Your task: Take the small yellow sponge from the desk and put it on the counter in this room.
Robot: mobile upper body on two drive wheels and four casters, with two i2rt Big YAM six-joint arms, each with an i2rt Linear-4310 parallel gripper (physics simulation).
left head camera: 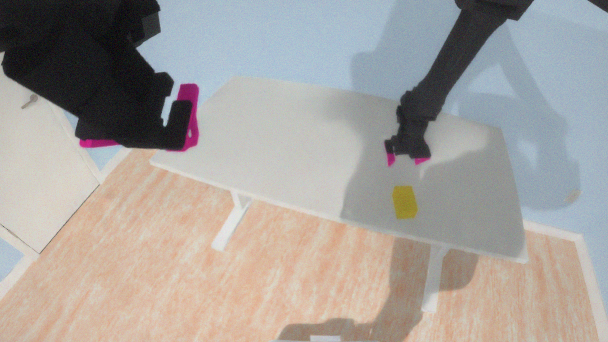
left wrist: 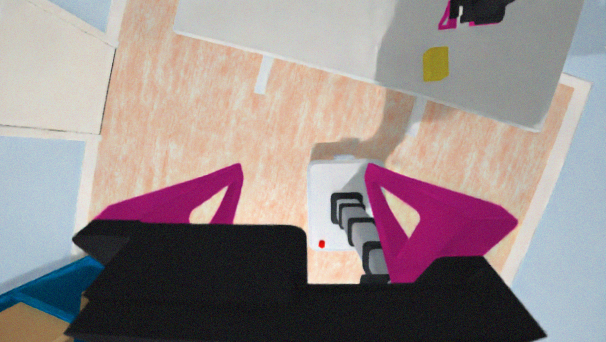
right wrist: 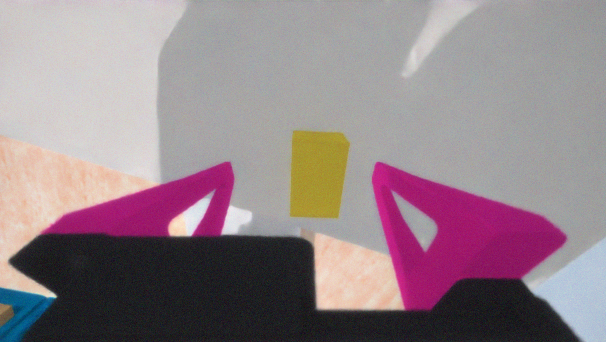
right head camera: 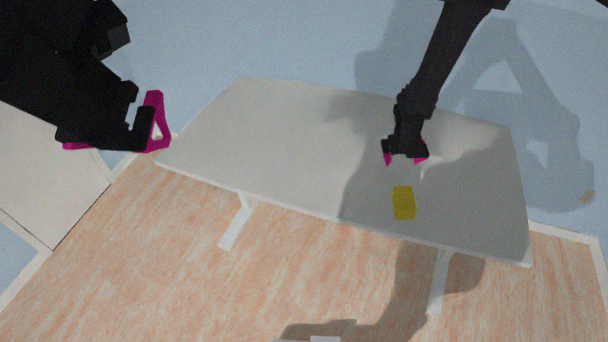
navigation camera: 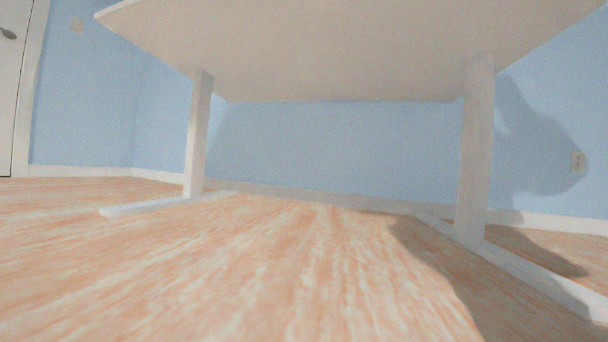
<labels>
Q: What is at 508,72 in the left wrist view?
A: A white desk.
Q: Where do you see a white desk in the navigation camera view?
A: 241,58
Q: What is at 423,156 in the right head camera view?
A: The right gripper.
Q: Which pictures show the left gripper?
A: The left head camera view, the left wrist view and the right head camera view only.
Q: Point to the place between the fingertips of the left gripper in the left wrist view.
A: At 303,170
</labels>
